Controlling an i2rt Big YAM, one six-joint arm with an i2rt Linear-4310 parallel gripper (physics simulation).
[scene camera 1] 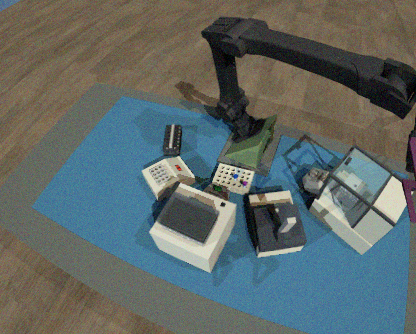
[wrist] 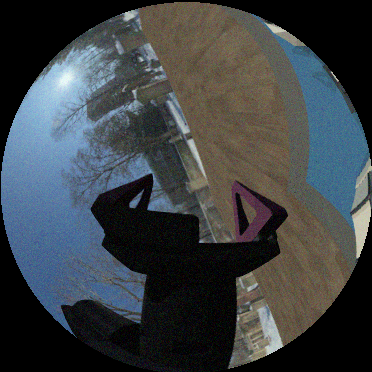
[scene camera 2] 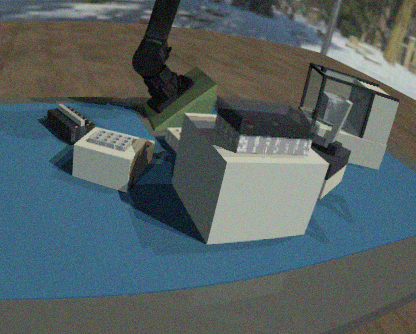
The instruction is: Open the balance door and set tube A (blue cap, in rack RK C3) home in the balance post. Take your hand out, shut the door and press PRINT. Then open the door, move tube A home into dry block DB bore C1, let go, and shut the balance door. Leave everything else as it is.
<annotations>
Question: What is my gripper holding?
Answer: Nothing.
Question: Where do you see a large cream box with dark lid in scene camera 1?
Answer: At 194, 226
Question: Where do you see a device with lever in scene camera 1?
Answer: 277, 226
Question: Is my gripper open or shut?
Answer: Open.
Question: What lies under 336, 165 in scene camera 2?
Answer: A device with lever.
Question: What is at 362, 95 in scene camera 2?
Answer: A glass-box balance.
</annotations>
